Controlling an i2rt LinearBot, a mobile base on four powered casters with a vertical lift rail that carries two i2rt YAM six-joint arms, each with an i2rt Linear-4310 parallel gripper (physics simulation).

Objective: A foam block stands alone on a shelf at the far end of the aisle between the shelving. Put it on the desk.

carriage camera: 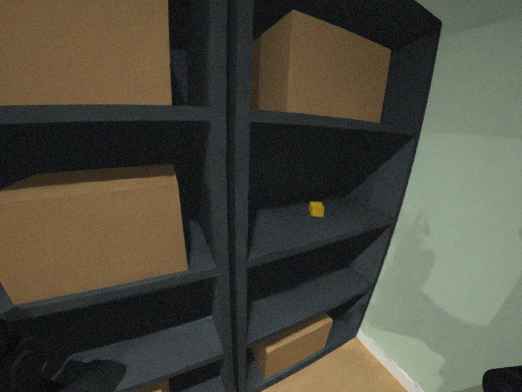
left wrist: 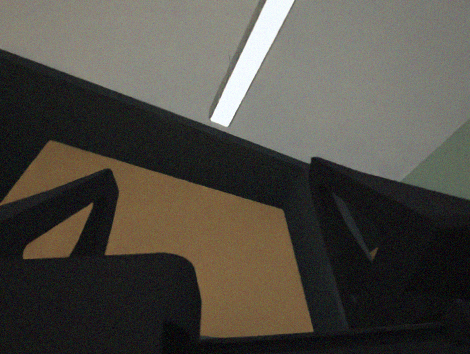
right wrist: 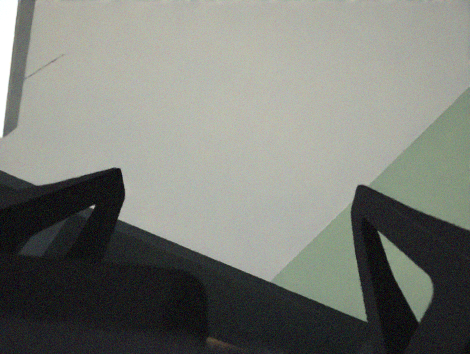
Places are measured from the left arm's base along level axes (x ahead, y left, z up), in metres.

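Pixels of known places: left gripper, fingertip midpoint: (left wrist: 212,174); right gripper, fingertip midpoint: (right wrist: 235,189).
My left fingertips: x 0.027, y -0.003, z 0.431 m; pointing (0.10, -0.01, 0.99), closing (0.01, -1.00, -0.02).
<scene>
Behind a point stands the place of what it marks.
A small yellow foam block (carriage camera: 316,209) @[x 0.825, y -0.590, z 0.024 m] stands alone on a middle shelf (carriage camera: 285,232) @[x 0.647, y -0.427, z -0.012 m] of the right-hand shelving unit in the carriage camera, towards the back of that shelf. My left gripper (left wrist: 212,174) @[x 0.027, y -0.003, z 0.431 m] is open and empty, its two fingers wide apart, tilted up towards the ceiling and the upper shelving in the left wrist view. My right gripper (right wrist: 235,189) @[x 0.019, y -0.697, z 0.443 m] is open and empty, its fingers wide apart in front of the ceiling and the green wall. Both grippers are away from the block. The desk does not show in these views.
Large cardboard boxes (carriage camera: 337,70) @[x 0.612, y -0.545, z 0.589 m] (carriage camera: 95,240) @[x 0.279, y 0.072, z 0.136 m] (left wrist: 240,240) fill parts of the shelving, and a smaller box (carriage camera: 295,345) @[x 0.613, y -0.547, z -0.716 m] lies on the bottom shelf. Upright panels (carriage camera: 240,175) @[x 0.440, y -0.268, z 0.273 m] divide the two units. A green wall (carriage camera: 470,190) @[x 0.647, y -1.194, z 0.217 m] stands at the right, above the wooden floor (carriage camera: 345,370) @[x 0.629, y -0.906, z -1.003 m].
</scene>
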